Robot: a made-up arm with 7 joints. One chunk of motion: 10 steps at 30 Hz.
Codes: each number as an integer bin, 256 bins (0 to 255) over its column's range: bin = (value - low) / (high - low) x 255, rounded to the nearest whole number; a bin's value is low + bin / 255 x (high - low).
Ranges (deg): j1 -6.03..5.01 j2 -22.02..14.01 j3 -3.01..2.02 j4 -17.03..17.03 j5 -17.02..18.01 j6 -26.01..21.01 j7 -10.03..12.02
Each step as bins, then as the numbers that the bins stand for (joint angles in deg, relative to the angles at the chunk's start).
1 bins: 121 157 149 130 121 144 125
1 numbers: -0.79 0.16 -0.07 0.33 -0.40 0.54 0.78
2 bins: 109 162 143 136 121 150 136
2 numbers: -1.31 0.87 -0.19 1.14 -0.40 1.65 1.73
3 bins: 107 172 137 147 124 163 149
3 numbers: -1.40 2.28 -0.31 2.60 0.01 4.05 2.85
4 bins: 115 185 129 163 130 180 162
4 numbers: -1.05 4.12 -0.47 4.74 0.84 7.18 3.98
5 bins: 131 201 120 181 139 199 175
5 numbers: -0.36 6.38 -0.64 7.15 2.07 10.68 5.10
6 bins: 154 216 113 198 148 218 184
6 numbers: 0.64 8.50 -0.78 9.42 3.31 14.19 5.88
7 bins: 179 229 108 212 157 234 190
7 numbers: 1.72 10.34 -0.88 11.29 4.55 17.14 6.40
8 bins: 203 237 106 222 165 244 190
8 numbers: 2.76 11.47 -0.92 12.62 5.65 18.98 6.40
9 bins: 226 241 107 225 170 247 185
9 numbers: 3.75 12.03 -0.90 13.02 6.33 19.53 5.97
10 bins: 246 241 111 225 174 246 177
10 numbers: 4.62 12.03 -0.82 13.02 6.88 19.35 5.28
